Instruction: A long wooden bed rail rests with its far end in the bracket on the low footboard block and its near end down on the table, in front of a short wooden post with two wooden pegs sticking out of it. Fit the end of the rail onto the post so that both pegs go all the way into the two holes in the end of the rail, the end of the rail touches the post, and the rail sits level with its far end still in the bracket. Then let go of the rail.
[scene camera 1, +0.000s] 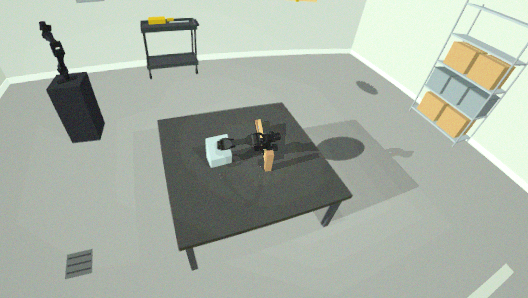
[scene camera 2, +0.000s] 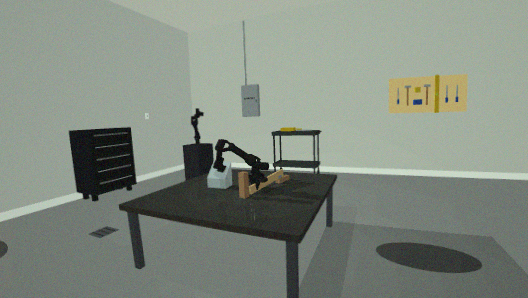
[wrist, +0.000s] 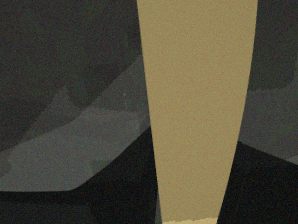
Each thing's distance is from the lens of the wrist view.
my gripper (wrist: 173, 132): 10 cm
wooden bed rail (wrist: 197, 67): 3 cm
